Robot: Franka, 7 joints.
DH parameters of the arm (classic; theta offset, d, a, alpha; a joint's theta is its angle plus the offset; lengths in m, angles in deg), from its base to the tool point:
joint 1: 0 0.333 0 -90
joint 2: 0 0 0 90
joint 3: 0 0.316 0.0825 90
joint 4: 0 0 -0.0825 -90
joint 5: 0 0.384 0 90
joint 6: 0 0 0.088 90
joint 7: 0 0.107 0 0
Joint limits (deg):
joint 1: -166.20..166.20
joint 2: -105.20..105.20
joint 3: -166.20..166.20
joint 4: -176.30..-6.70
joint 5: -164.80..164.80
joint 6: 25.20..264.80
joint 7: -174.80..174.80
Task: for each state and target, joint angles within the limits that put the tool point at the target. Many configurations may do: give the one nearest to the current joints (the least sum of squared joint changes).
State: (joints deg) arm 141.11 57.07 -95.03 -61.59 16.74 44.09 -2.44
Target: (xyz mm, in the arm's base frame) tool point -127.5 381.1 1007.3
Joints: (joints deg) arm 153.58 30.09 -112.67 -24.14 12.26 84.88 -2.44
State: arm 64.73 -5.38 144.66 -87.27 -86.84 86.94 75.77
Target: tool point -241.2 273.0 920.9
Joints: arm 40.64 34.10 148.13 -76.67 -85.77 66.29 75.77
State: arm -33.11 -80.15 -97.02 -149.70 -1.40 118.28 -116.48
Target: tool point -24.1 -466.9 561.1
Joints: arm -8.71 -70.90 -63.63 -128.97 0.54 128.11 -116.48
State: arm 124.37 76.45 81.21 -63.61 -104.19 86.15 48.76
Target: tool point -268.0 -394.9 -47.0
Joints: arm 163.64 105.20 65.73 -109.99 -93.07 86.07 48.76
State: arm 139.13 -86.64 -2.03 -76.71 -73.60 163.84 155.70
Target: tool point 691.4 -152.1 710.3
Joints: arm 158.13 -100.68 -17.94 -65.65 -71.98 159.78 155.70
